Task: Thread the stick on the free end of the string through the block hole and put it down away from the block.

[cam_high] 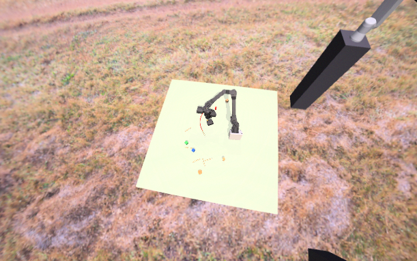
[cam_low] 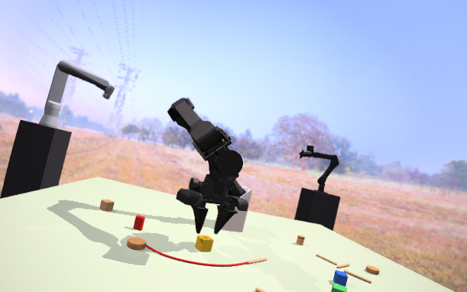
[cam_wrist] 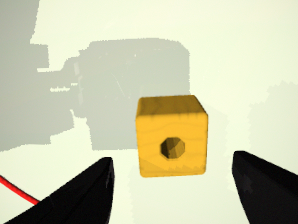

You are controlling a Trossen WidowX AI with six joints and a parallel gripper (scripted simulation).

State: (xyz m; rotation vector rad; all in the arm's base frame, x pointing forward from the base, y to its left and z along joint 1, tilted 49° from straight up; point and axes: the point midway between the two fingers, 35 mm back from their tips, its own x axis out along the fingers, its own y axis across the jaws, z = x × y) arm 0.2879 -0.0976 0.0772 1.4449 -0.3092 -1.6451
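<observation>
The yellow block is 30 mm below my gripper tip. The rest, counted from my gripper tip: thin wooden stick 30 mm ahead, 130 mm to the left, 40 mm below; red block 50 mm behind, 170 mm to the right, 20 mm below; green cube 180 mm ahead, 270 mm to the left, 30 mm below.
</observation>
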